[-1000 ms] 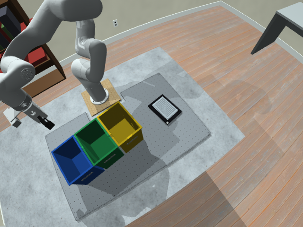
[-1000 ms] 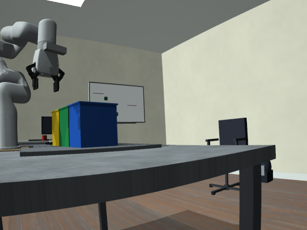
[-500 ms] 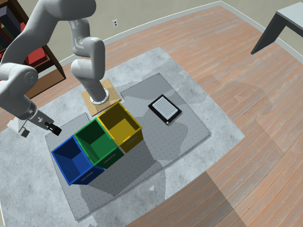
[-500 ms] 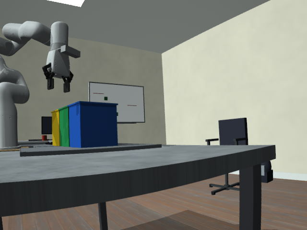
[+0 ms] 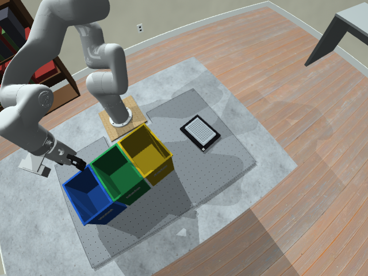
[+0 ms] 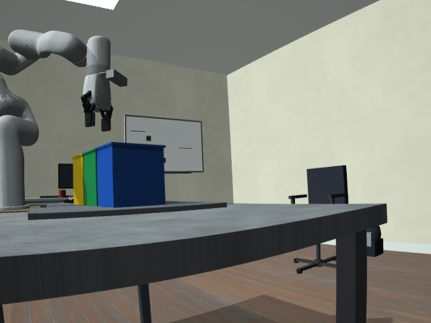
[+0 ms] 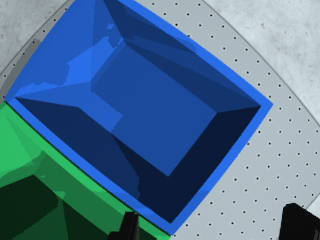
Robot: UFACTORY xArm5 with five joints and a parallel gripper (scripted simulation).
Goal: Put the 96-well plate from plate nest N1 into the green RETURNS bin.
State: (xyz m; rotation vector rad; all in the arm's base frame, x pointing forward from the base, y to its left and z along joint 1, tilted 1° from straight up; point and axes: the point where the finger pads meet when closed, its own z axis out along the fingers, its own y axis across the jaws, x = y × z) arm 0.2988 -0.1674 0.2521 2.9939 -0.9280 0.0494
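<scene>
The white 96-well plate lies 52 cm to the left of my hand, 23 cm below it and 4 cm behind it. From my hand the other things lie so: green bin 15 cm below, 12 cm to the left, 6 cm ahead; then blue bin 15 cm below, 10 cm ahead; then yellow bin 25 cm to the left, 15 cm below, 1 cm ahead.
</scene>
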